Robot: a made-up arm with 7 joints.
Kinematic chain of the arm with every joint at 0, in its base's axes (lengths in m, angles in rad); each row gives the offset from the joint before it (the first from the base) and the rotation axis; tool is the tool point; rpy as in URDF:
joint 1: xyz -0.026 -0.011 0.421 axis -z
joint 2: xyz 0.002 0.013 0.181 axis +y
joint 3: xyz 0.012 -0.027 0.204 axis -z
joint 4: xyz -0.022 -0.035 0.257 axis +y
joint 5: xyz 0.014 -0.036 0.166 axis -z
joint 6: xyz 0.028 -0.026 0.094 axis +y
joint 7: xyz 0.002 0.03 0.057 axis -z
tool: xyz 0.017 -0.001 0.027 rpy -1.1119 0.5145 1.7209
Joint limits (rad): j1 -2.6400..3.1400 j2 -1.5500..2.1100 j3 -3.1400..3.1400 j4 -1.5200..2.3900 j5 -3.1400..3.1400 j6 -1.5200..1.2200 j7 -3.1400..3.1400
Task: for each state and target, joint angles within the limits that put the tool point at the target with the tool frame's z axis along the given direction. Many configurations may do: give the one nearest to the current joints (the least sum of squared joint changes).
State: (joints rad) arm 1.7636 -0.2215 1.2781 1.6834 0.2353 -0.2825 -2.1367
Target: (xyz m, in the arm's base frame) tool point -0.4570 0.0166 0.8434 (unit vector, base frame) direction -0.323 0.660 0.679
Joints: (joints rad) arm 2.3587 0.7171 1.2541 1.7591 0.4634 -0.2627 -1.7390
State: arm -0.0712 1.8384 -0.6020 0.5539 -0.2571 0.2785 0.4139
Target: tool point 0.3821 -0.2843 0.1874 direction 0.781 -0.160 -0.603
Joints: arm 0.4900 1.7792 -0.0667 0.9098 -0.1709 0.7592 0.2028
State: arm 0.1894 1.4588 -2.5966 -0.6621 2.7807 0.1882 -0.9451
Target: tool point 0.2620 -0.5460 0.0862 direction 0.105 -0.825 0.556
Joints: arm 0.9106 2.0144 -2.2637 -0.5098 2.7237 -0.1839 -0.8967
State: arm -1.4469 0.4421 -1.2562 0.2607 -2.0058 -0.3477 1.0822
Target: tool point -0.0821 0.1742 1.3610 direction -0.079 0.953 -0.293
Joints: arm -1.4511 0.1191 -1.6082 0.2361 -2.5358 -0.7519 0.7534
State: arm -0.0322 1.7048 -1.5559 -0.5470 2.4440 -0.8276 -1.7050
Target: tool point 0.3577 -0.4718 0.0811 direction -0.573 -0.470 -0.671
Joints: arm 0.7404 2.1100 -2.2143 -0.4458 2.1540 -0.4351 -2.5216
